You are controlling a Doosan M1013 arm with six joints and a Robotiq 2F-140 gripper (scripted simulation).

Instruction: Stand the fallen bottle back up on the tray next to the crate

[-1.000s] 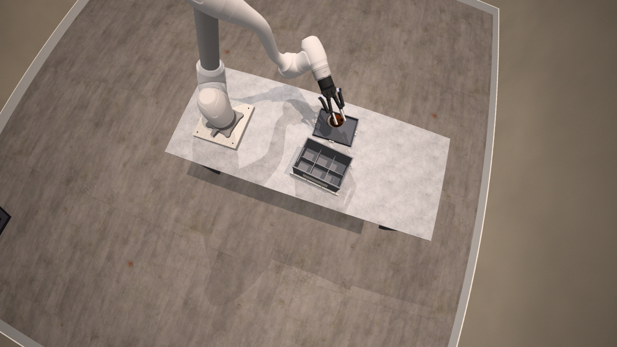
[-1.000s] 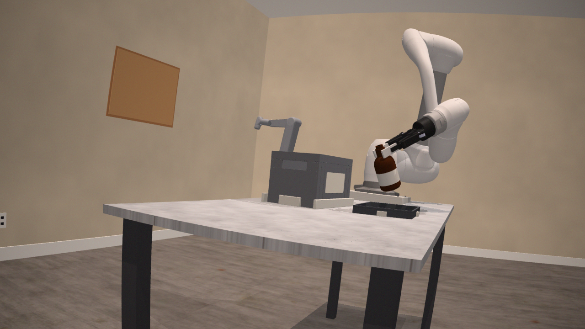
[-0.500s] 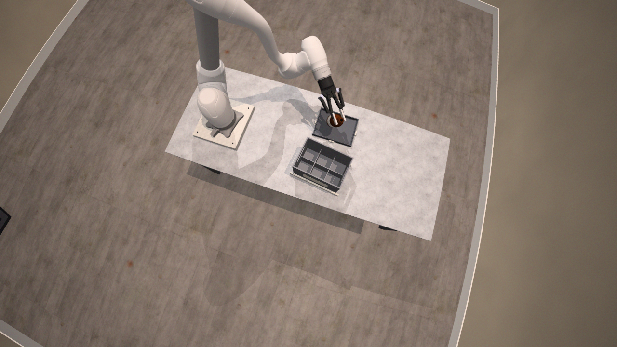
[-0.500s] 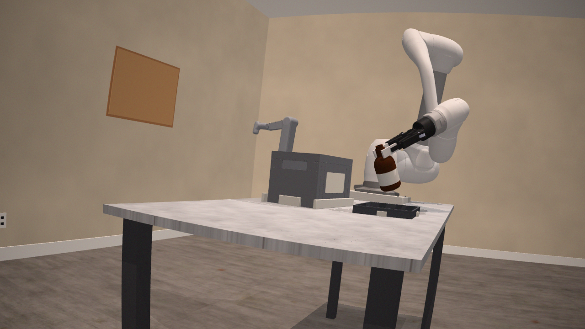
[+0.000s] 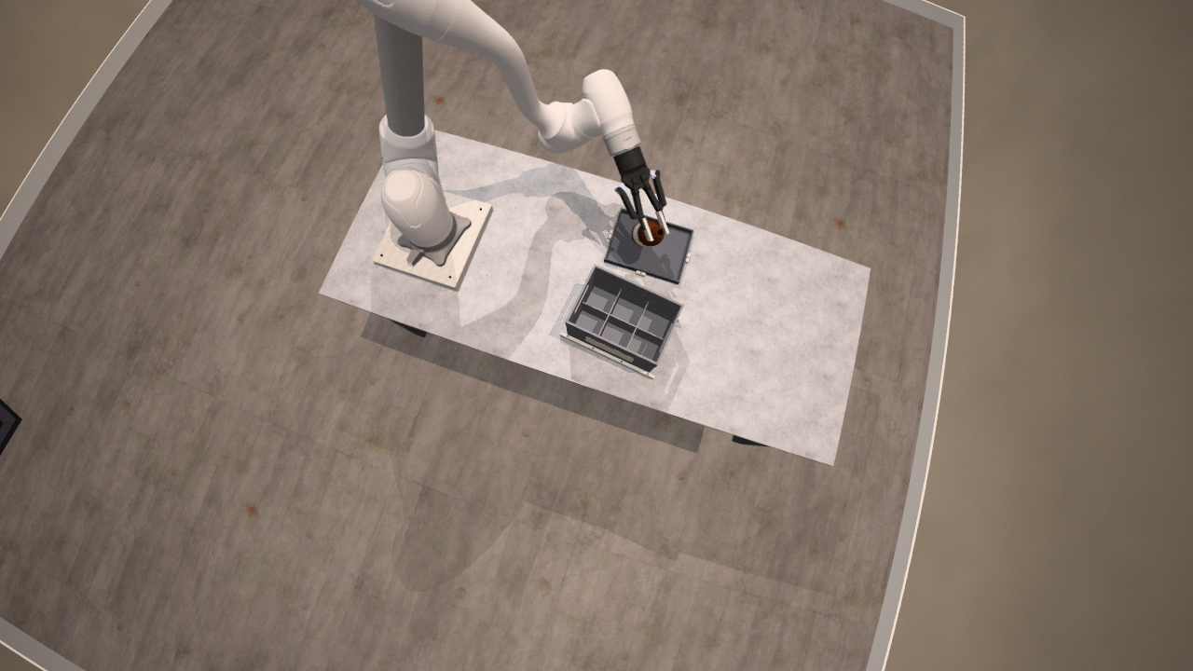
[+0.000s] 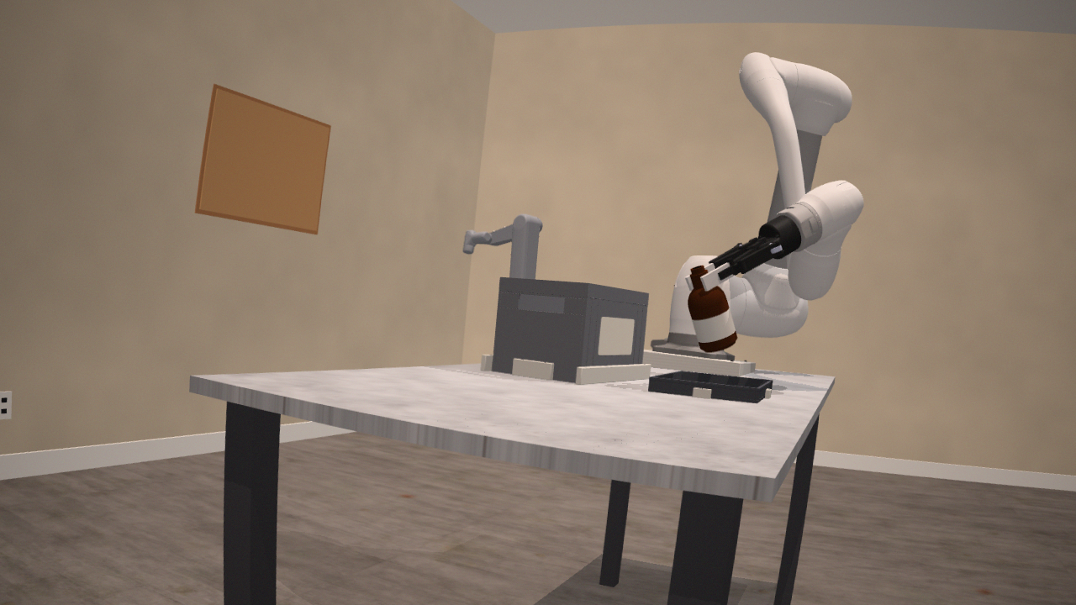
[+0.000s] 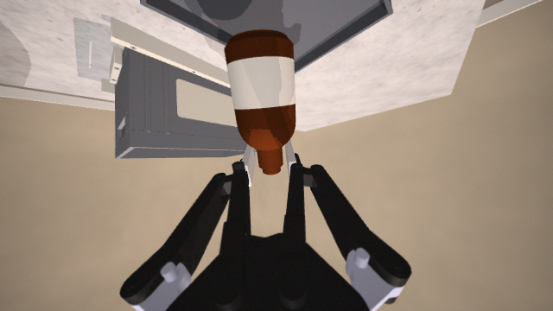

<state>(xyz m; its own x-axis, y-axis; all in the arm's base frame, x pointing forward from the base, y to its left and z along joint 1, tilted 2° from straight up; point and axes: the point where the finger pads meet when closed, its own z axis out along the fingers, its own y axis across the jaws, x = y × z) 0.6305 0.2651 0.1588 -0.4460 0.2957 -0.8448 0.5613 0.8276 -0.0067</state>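
My gripper is now 50 mm above the brown bottle. The rest, counted from my hand: grey crate 250 mm to the right, 130 mm below, 40 mm ahead; then dark tray 200 mm below, 30 mm to the left.
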